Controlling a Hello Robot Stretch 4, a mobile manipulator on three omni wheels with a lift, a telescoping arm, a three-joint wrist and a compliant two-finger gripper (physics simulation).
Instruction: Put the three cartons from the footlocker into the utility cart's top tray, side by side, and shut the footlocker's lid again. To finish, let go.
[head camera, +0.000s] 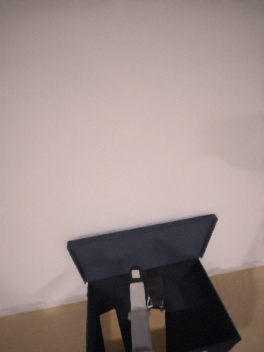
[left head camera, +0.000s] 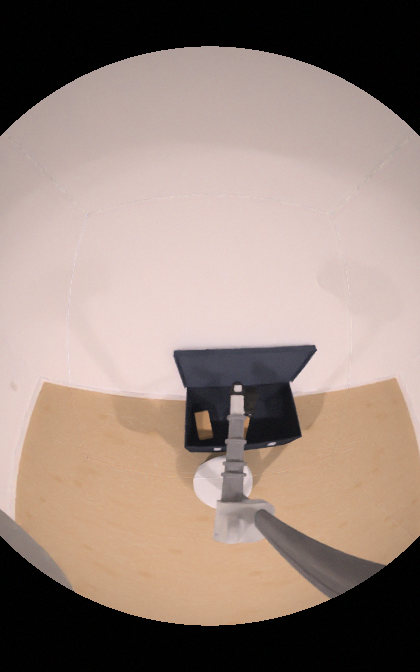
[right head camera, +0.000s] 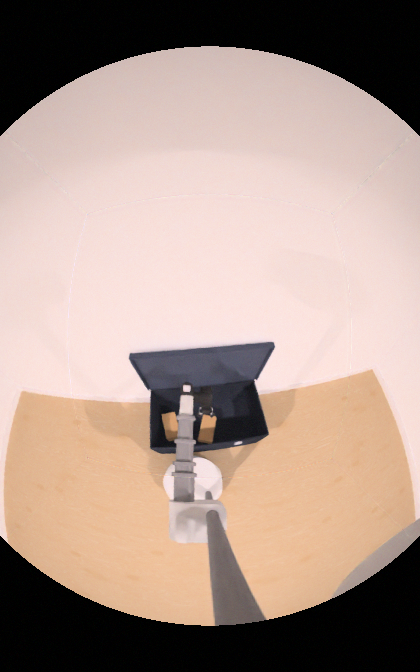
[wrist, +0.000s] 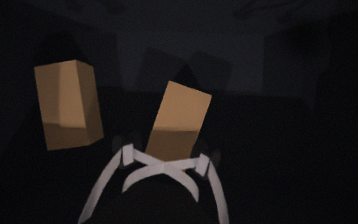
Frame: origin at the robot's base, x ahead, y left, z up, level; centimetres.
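Seen in the pictures: gripper, between the fingertips: (head camera: 154, 309) (wrist: 167, 147).
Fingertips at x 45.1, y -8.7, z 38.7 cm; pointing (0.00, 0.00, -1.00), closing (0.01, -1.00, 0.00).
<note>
Offsets run from my fingertips to a thing's top centre. "pt": to the spot under its first point.
The dark blue footlocker (head camera: 216, 302) (left head camera: 250, 446) (right head camera: 255, 439) stands with its lid @(pt dx +27.2, dy -17.8, dz +15.4 cm) (head camera: 175, 245) (left head camera: 210, 367) (right head camera: 200, 367) raised at the wall side. Two brown cartons are inside. The left carton @(dx +0.0, dy +27.2, dz -27.4 cm) (head camera: 111, 327) (left head camera: 203, 425) (right head camera: 169, 426) (wrist: 70, 105) is apart from the right carton @(dx -1.6, dy -1.6, dz -27.4 cm) (head camera: 158, 332) (left head camera: 247, 426) (right head camera: 207, 429) (wrist: 182, 110), which lies slanted. My gripper (head camera: 156, 304) (right head camera: 206, 412) (wrist: 167, 147) is partly open and empty, inside the footlocker's outline, its fingertips above the near end of the right carton. A third carton and the utility cart do not show.
A pale wall (head camera: 130, 125) (left head camera: 210, 275) (right head camera: 210, 275) stands behind the footlocker. My telescoping arm (head camera: 140, 325) (left head camera: 234, 455) (right head camera: 184, 455) reaches over it and hides part of the inside. A white disc (left head camera: 206, 482) (right head camera: 212, 472) lies low in front, on the wooden floor's side.
</note>
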